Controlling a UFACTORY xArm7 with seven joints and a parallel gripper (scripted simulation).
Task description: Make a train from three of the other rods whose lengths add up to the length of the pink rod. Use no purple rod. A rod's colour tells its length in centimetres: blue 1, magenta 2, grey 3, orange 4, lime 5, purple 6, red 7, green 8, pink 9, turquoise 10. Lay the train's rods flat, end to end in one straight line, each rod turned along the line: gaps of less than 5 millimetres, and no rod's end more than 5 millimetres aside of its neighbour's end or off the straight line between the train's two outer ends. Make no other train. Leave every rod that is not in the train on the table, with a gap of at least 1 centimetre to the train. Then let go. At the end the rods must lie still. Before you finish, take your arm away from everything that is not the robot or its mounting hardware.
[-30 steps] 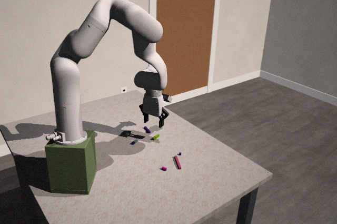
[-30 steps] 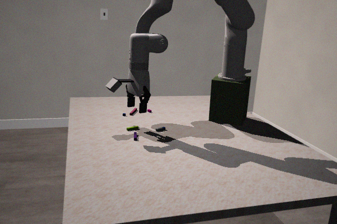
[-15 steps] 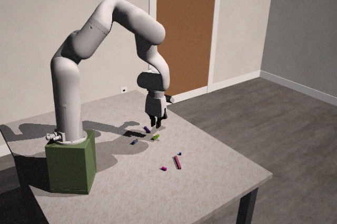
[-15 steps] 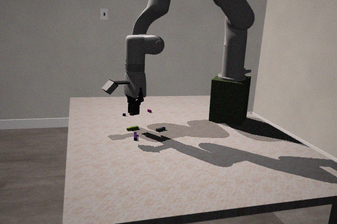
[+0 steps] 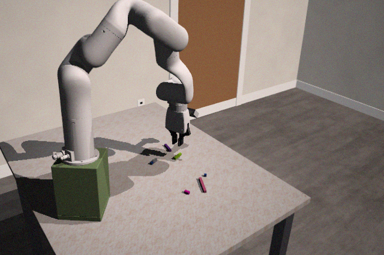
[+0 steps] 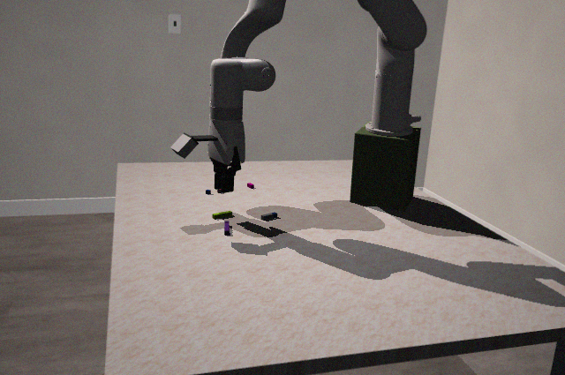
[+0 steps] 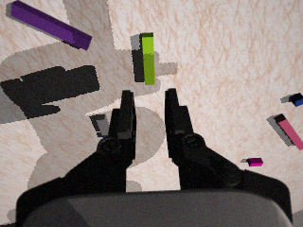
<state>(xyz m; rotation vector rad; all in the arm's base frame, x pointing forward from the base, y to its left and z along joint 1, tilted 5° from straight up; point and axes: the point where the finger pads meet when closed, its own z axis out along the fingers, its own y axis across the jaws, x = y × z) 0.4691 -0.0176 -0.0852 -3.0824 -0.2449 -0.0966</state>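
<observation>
My hand is 8 cm above the lime rod. Also, from my hand: pink rod (22 cm to the right, 9 cm behind, 8 cm below); then grey rod (10 cm behind, 8 cm below, 5 cm to the left); then purple rod (8 cm to the left, 8 cm below, 2 cm ahead).
</observation>
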